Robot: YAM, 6 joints.
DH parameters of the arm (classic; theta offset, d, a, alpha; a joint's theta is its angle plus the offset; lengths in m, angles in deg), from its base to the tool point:
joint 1: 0 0.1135 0.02 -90
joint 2: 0 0 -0.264 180
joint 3: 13.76 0 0.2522 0
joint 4: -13.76 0 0.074 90
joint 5: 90 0 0 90
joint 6: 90 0.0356 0 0
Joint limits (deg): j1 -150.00..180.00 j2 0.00..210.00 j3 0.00..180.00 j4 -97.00..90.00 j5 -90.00..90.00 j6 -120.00..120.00
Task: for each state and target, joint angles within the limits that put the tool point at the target. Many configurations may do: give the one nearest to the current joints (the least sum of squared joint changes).
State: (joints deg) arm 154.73 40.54 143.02 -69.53 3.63 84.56
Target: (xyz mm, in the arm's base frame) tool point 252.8 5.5 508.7
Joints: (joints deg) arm 180.00 29.30 138.50 -79.31 8.89 84.56
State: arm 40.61 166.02 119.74 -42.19 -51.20 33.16
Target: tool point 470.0 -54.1 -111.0
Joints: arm -9.77 172.95 120.03 -40.13 -48.05 33.16
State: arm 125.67 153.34 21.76 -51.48 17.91 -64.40
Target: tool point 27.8 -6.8 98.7
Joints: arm 132.18 155.89 3.67 -52.73 26.77 -64.40
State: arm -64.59 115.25 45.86 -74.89 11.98 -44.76
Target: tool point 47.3 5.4 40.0
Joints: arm -9.84 136.62 19.18 -57.31 -22.12 -44.76
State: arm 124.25 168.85 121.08 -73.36 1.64 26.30
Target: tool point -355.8 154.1 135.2
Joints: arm 156.47 135.87 105.38 -94.77 -1.27 26.30
